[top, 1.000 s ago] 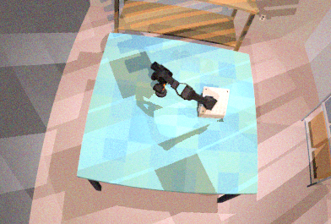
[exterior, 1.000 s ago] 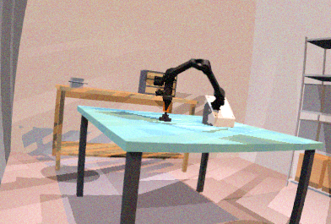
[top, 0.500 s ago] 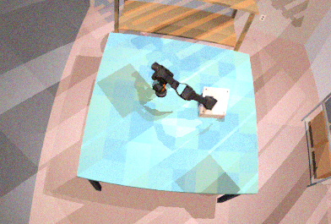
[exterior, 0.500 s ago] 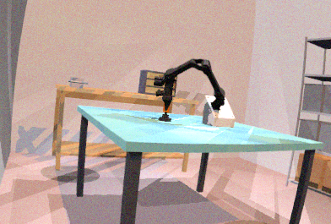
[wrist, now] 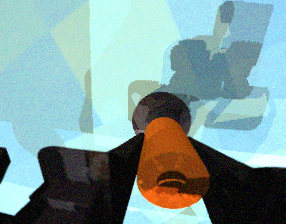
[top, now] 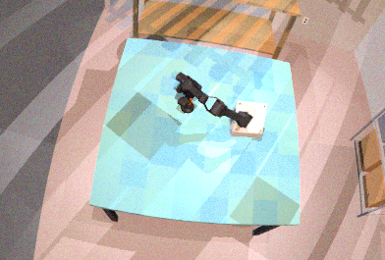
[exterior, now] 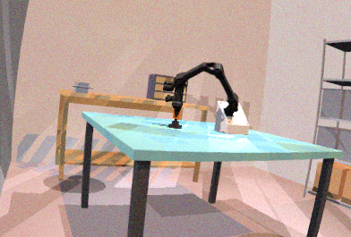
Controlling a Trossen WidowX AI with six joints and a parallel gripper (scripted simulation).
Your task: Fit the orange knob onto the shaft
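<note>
My gripper tip is now 2 cm below the orange knob. Also, from my gripper tip: round dark pedestal: 4 cm below.
</note>
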